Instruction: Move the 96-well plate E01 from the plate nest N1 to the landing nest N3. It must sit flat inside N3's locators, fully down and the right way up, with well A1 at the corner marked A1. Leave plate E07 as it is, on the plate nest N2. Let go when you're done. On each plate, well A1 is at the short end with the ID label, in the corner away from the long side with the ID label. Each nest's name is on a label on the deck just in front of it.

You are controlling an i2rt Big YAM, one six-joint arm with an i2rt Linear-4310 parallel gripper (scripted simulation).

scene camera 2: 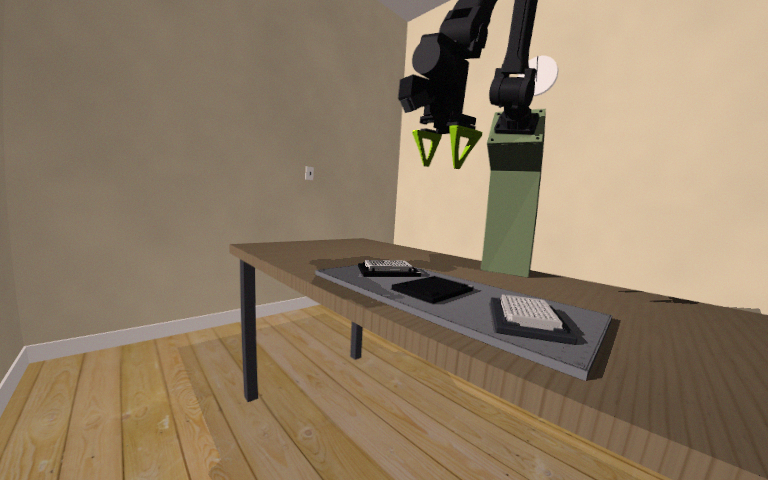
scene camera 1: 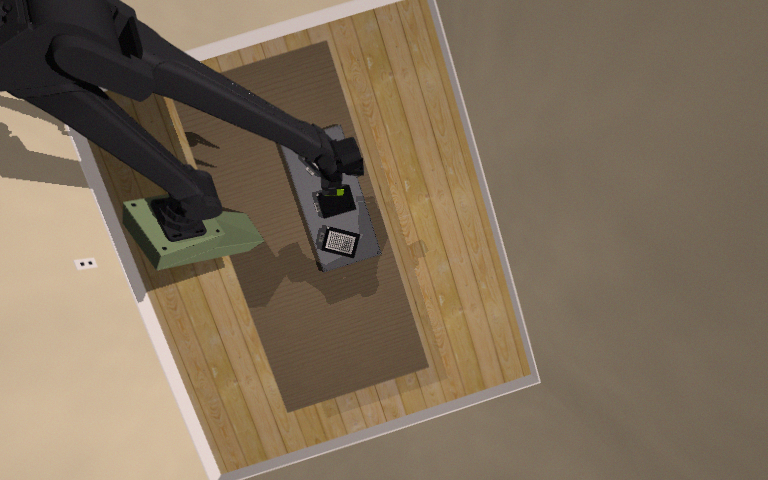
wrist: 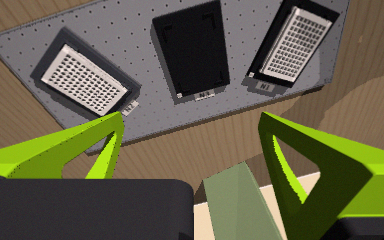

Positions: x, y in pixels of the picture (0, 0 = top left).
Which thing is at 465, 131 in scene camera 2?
My gripper.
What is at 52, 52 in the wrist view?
A black nest.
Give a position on a white 96-well plate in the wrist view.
69, 72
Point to a black nest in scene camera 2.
At 447, 289
